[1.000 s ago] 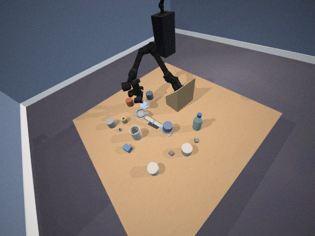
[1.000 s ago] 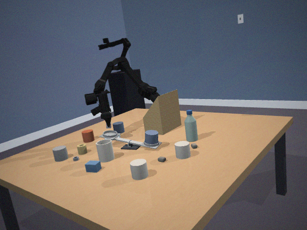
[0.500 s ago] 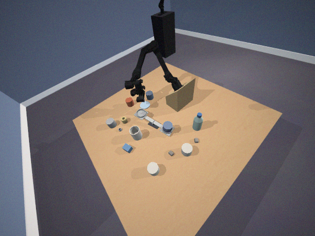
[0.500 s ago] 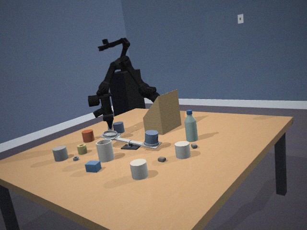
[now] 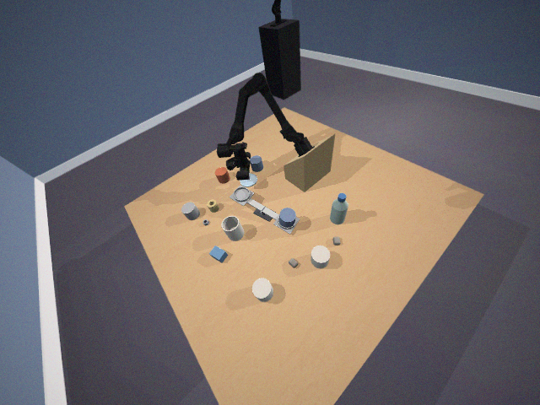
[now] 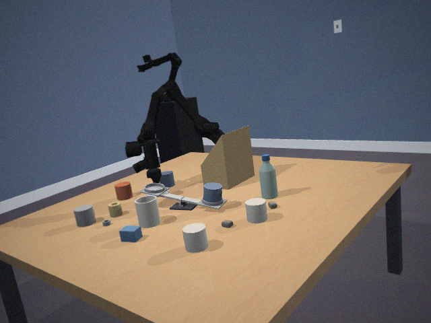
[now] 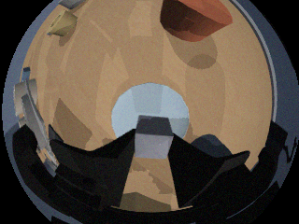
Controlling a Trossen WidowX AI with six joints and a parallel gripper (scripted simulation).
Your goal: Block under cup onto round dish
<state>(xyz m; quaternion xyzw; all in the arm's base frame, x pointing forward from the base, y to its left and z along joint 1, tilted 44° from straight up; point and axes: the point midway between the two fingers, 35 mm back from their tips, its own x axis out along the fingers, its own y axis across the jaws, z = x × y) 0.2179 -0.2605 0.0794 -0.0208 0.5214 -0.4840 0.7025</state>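
Now: gripper tip 30 mm above the round pale-blue dish. The rest, counted from my gripper tip: yellow ring 250 mm ahead, 20 mm to the left, 10 mm below; then grey block 10 mm above; then orange cylinder 80 mm ahead, 110 mm to the right, 10 mm above.
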